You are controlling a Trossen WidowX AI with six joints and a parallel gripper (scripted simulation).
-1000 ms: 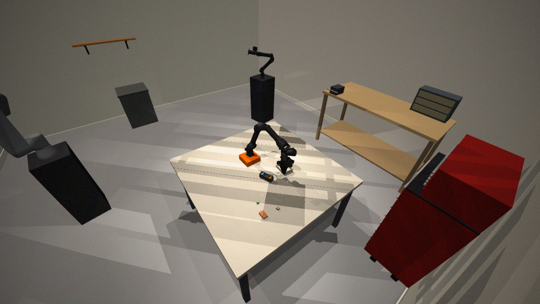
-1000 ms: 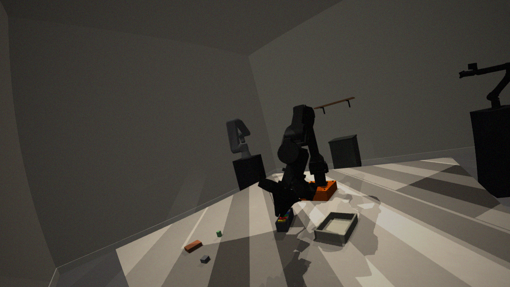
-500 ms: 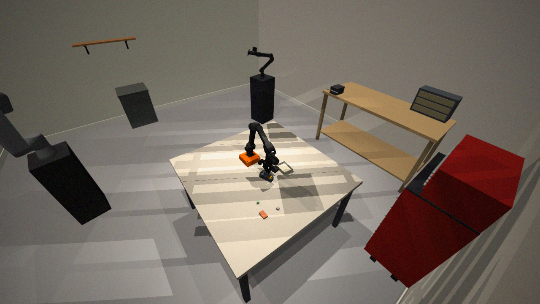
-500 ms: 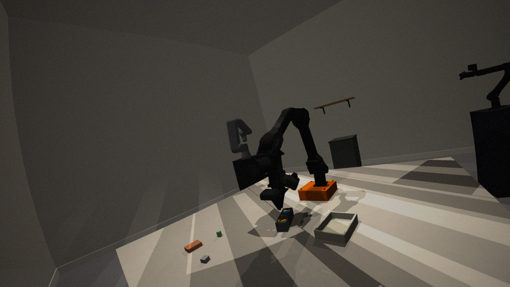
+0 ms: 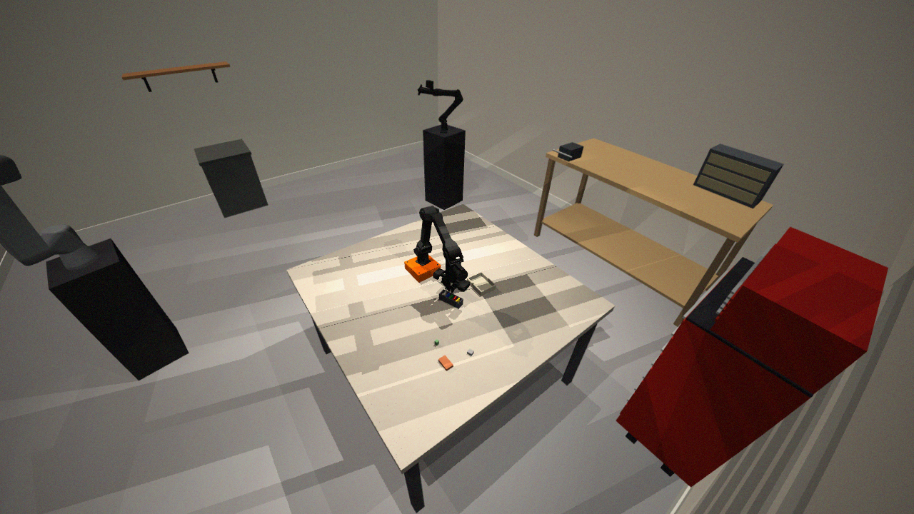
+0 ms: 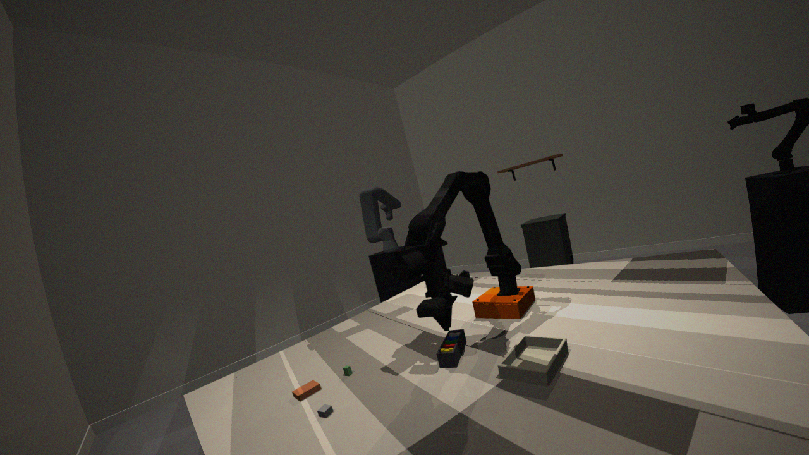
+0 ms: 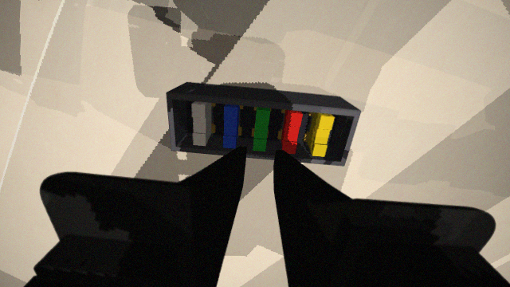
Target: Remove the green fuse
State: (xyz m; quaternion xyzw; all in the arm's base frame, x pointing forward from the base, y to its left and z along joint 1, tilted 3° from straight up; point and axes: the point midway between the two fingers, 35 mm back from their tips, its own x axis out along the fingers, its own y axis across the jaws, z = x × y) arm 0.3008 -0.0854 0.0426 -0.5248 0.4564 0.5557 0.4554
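My gripper tip is 50 mm above the green fuse. Also, from my gripper tip: grey tray 40 mm ahead, 210 mm to the left, 70 mm below; then brown brick 240 mm ahead, 290 mm to the right, 60 mm below; then green cube 140 mm ahead, 240 mm to the right, 60 mm below.
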